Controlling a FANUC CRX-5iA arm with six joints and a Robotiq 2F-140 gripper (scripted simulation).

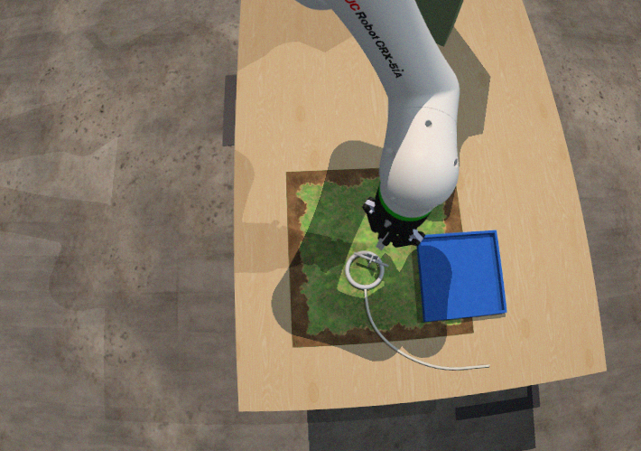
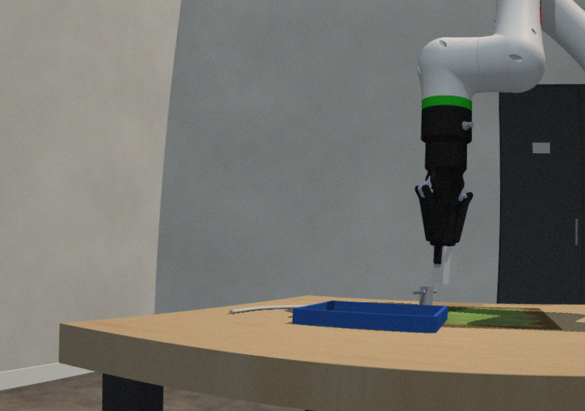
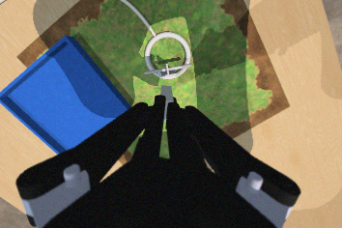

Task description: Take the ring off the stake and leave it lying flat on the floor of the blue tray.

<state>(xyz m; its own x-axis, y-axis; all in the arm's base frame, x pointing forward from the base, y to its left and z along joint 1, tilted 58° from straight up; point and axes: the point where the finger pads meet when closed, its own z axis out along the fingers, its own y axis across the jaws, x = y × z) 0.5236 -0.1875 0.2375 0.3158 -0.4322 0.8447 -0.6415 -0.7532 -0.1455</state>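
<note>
The ring is 80 mm below my hand, 50 mm to the right of it and 30 mm ahead of it. From my hand the other things lie so: grey stake (60 mm below, 30 mm to the right, 20 mm ahead); then green mat (100 mm below, 10 mm ahead); then blue tray (140 mm to the left, 140 mm ahead, 80 mm below).
</note>
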